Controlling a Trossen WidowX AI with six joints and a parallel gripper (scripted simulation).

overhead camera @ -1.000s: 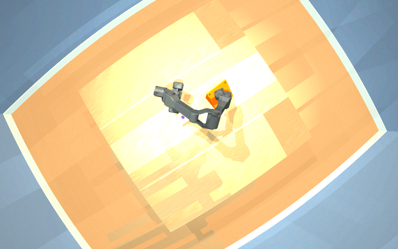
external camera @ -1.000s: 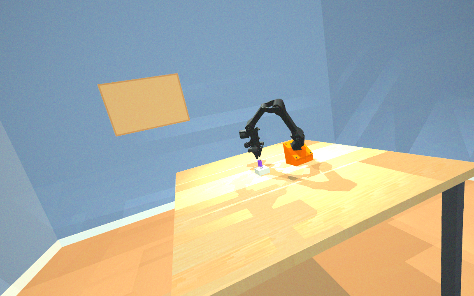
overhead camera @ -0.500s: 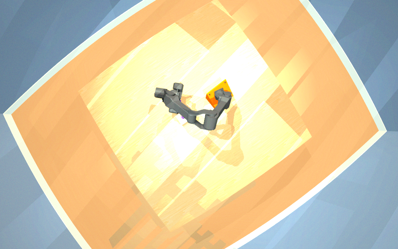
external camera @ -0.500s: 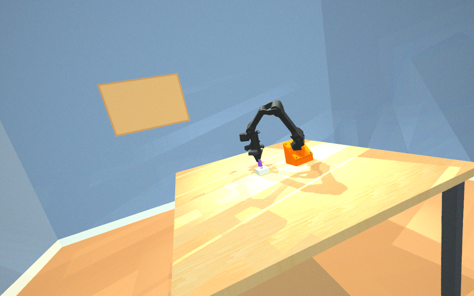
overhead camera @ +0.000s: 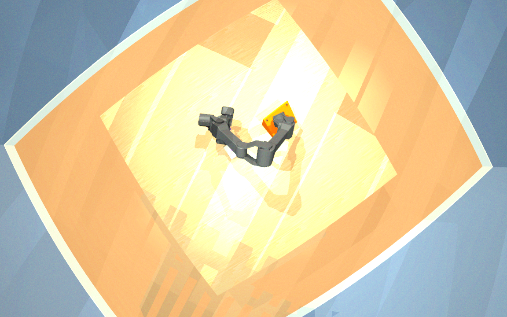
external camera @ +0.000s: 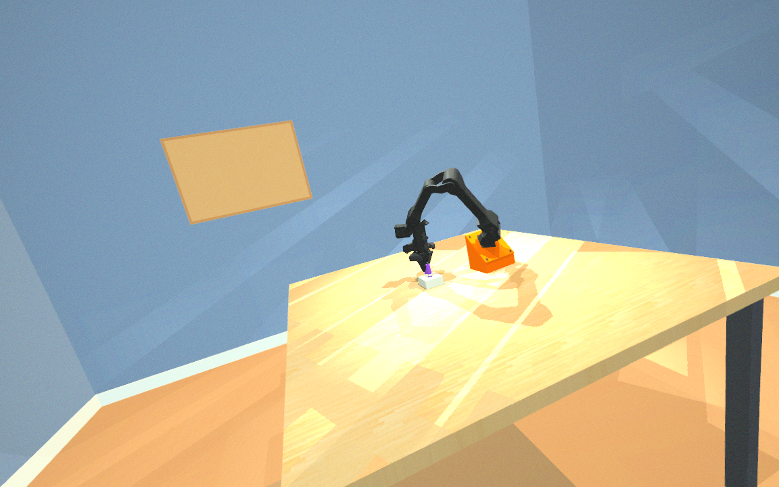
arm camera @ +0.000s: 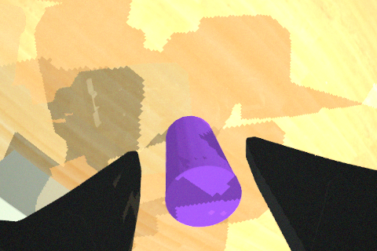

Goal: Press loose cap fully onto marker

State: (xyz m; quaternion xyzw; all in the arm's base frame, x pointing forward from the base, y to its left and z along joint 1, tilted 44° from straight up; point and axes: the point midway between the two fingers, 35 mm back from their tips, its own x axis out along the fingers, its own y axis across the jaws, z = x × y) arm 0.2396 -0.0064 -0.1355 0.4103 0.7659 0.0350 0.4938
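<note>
My gripper tip is 12 cm to the right of the white holder block, 2 cm short of it and 1 cm above it. Also, from my gripper tip: purple cap: right at my gripper tip.
</note>
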